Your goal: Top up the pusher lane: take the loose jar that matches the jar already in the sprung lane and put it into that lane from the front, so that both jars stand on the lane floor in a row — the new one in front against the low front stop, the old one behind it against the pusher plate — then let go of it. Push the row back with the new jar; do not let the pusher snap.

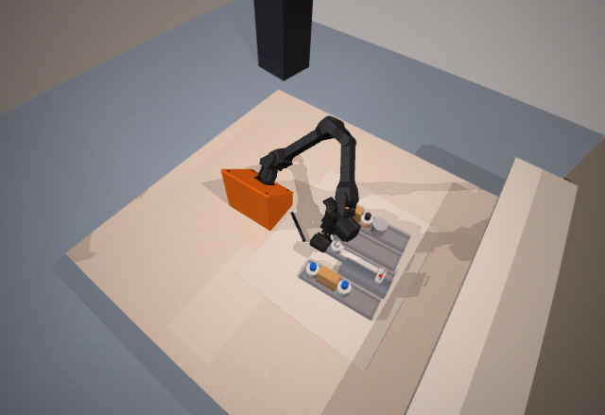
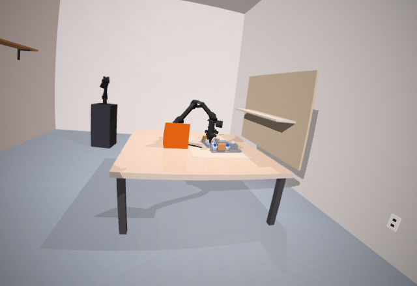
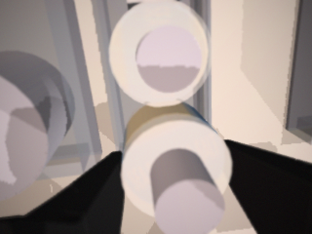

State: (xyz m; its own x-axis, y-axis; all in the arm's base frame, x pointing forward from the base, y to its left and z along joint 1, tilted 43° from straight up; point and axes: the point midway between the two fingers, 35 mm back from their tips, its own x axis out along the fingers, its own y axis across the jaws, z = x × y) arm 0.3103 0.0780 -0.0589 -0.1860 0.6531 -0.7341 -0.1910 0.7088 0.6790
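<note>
Right now my gripper tip is 130 mm past the black stick, 20 mm to the left of it and 50 mm above it. Round my gripper tip: red mark (230 mm ahead, 10 mm to the left, 20 mm above).
</note>
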